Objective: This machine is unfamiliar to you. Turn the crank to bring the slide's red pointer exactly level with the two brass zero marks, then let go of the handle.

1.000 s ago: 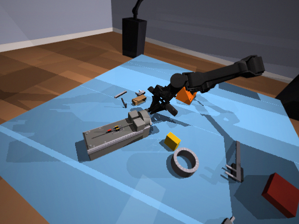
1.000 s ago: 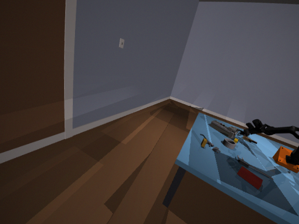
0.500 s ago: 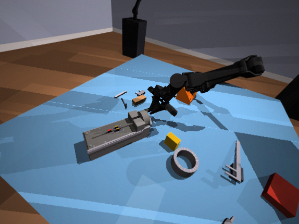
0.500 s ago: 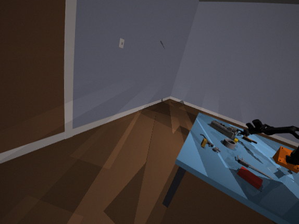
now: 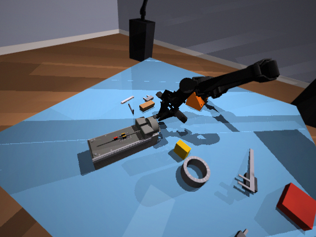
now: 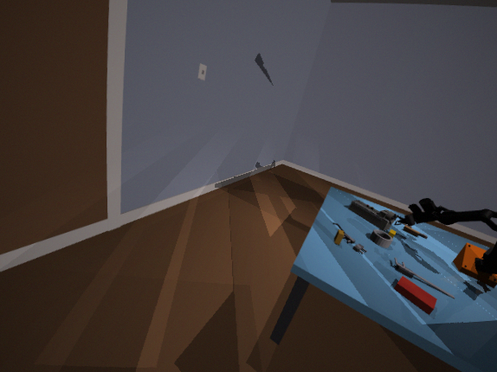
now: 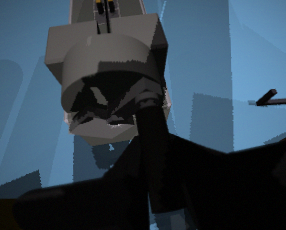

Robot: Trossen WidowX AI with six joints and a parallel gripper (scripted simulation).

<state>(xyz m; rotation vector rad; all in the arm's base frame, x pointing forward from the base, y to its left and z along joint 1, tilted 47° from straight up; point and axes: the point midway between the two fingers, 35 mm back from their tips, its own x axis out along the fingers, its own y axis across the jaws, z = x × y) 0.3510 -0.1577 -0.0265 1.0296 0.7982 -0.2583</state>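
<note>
Now: gripper tip 1 cm past the dark crank handle, 1 cm to the right of it and 3 cm below it. Round my gripper tip: yellow block (5 cm ahead, 15 cm to the left, 6 cm below); then red pointer (18 cm ahead, 9 cm to the right); then brown block (14 cm behind, 12 cm to the right, 7 cm below).
</note>
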